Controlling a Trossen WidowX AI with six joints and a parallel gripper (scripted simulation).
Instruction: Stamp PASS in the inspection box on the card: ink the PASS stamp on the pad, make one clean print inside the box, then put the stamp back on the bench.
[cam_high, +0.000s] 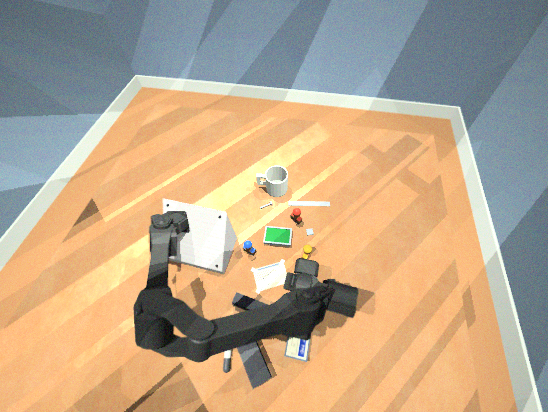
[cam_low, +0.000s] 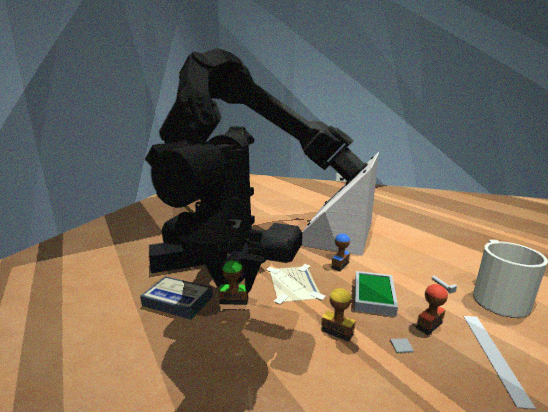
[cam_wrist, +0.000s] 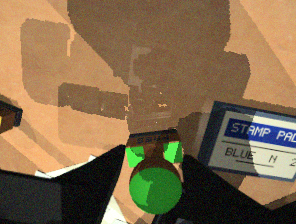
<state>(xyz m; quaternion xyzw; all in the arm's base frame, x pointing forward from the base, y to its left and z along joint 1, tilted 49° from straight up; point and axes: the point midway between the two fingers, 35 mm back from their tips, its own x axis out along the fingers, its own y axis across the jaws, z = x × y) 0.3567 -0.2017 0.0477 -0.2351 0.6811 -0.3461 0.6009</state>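
The green ink pad lies 20 cm to the left of my gripper tip, 8 cm behind it and 3 cm below it. From my gripper tip the other things lie so: green stamp (right at my gripper tip); card (9 cm behind, 7 cm to the left, 4 cm below); yellow stamp (15 cm to the left, 2 cm below, 1 cm ahead).
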